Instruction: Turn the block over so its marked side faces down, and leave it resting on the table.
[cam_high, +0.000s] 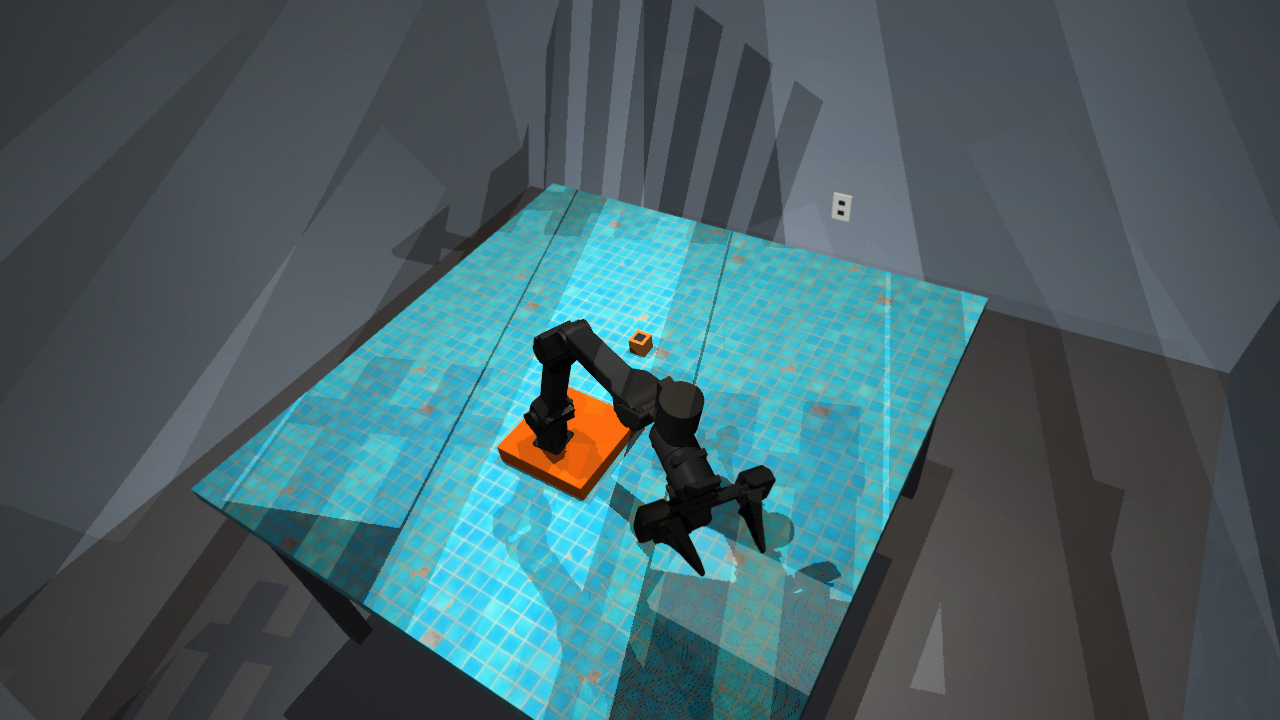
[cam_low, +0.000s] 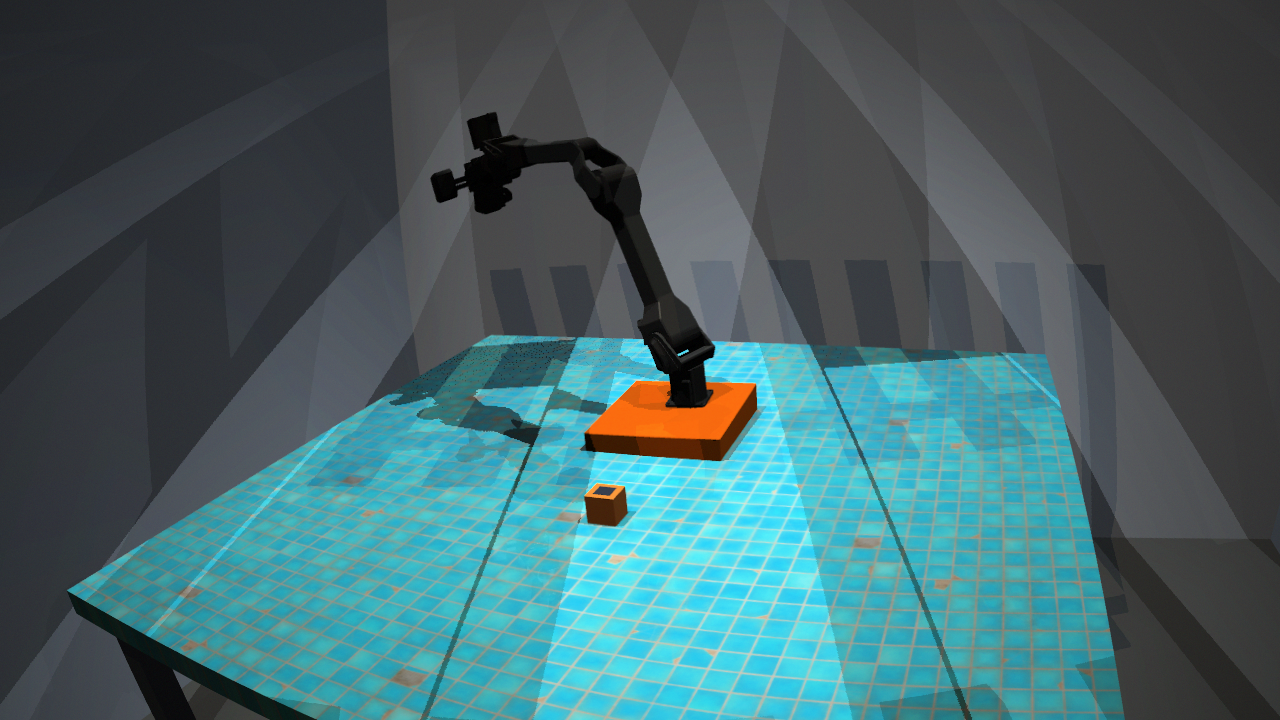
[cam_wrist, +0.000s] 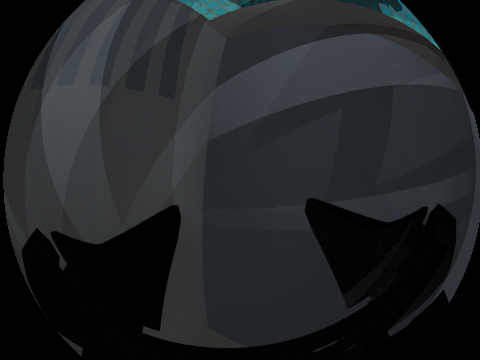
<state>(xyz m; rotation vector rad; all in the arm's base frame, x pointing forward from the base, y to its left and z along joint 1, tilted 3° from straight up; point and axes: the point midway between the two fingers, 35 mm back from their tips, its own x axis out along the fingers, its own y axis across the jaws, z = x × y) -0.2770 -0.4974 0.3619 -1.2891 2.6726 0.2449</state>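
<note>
The orange block is 62 cm ahead of my gripper tip, 51 cm to the left of it and 36 cm below it.
</note>
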